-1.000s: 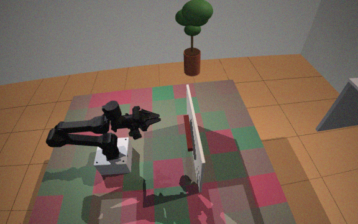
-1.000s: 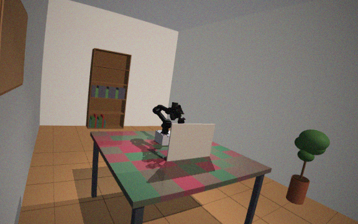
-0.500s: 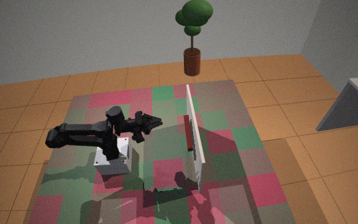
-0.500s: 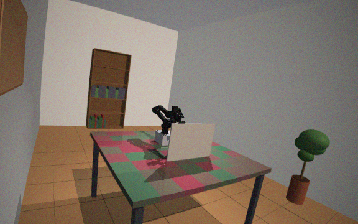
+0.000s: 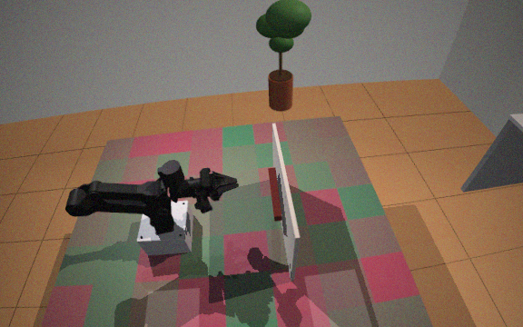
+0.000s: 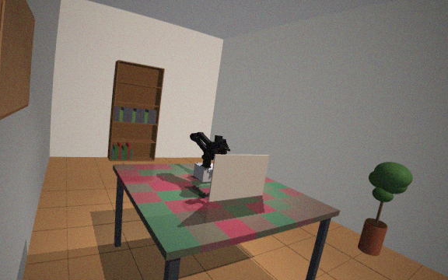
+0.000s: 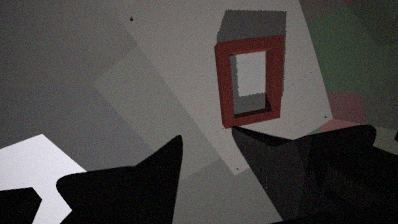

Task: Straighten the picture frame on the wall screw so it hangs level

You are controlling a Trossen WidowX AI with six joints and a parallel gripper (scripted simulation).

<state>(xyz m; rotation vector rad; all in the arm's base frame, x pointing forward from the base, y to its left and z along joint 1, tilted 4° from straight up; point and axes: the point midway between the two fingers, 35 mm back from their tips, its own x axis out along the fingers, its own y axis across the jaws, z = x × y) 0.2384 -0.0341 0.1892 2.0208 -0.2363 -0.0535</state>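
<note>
The picture frame is 130 mm ahead of my gripper tip, 10 mm to the right of it and 110 mm below it. Also, from my gripper tip: wall panel 140 mm ahead, 20 mm to the right, 120 mm below.
</note>
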